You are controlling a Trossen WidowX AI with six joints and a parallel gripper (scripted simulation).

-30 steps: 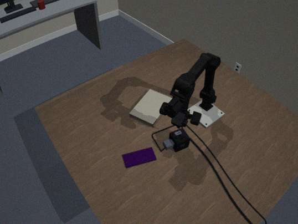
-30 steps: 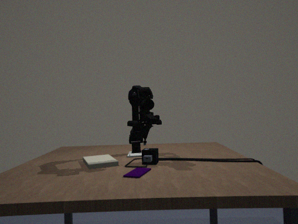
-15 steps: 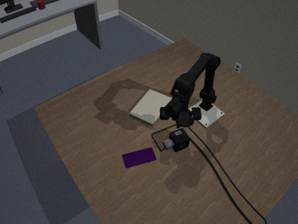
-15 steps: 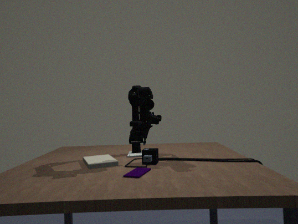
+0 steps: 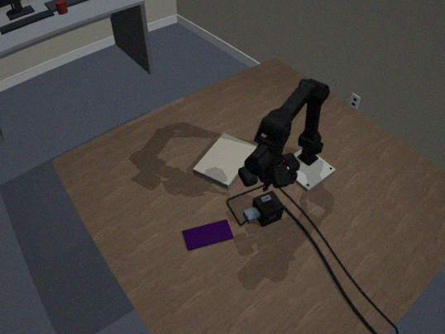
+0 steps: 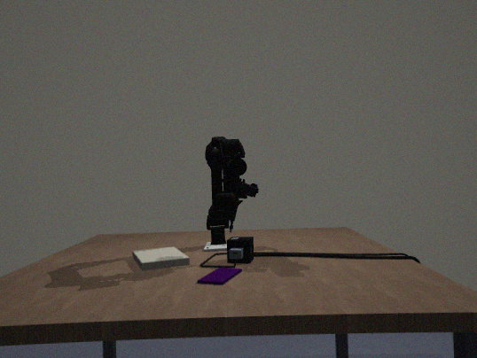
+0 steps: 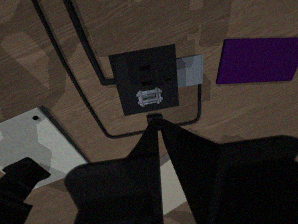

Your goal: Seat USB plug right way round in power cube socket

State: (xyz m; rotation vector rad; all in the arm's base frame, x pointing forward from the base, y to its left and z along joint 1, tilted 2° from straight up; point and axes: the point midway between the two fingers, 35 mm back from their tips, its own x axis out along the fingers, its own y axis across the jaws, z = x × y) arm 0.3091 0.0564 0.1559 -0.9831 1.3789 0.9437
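The silver USB plug lies 10 mm below my gripper tip. The rest, counted from my gripper tip: purple flat card: 210 mm ahead, 130 mm below, 50 mm to the right; then pale flat box: 260 mm to the right, 120 mm below, 50 mm behind; then silver socket: 60 mm below, 10 mm to the left.
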